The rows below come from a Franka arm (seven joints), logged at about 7 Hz.
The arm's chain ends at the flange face. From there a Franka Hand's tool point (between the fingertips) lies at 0.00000 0.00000 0.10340 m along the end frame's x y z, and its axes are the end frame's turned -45 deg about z.
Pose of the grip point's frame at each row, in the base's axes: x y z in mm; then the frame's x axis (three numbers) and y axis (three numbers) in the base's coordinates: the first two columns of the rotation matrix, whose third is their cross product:
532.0 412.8 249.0 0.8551 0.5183 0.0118 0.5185 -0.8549 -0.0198
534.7 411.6 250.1 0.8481 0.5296 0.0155 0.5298 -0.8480 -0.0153
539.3 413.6 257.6 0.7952 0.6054 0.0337 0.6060 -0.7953 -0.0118
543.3 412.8 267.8 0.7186 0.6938 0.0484 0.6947 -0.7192 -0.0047
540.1 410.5 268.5 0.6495 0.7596 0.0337 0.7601 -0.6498 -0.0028
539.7 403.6 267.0 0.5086 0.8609 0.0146 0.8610 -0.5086 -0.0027
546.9 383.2 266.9 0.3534 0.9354 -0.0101 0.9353 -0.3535 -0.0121
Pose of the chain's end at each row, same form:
532.0 410.4 352.4 0.9713 -0.2380 -0.0057 -0.2380 -0.9710 -0.0223
534.2 409.4 353.5 0.9743 -0.2251 0.0001 -0.2251 -0.9741 -0.0218
537.3 410.5 360.9 0.9908 -0.1343 0.0155 -0.1338 -0.9904 -0.0322
540.0 409.0 371.1 0.9994 -0.0180 0.0309 -0.0169 -0.9991 -0.0375
538.1 407.7 371.8 0.9967 0.0776 0.0218 0.0782 -0.9966 -0.0258
539.2 402.2 370.4 0.9685 0.2491 0.0084 0.2492 -0.9684 -0.0122
548.4 383.7 370.3 0.9112 0.4115 -0.0157 0.4115 -0.9114 -0.0014

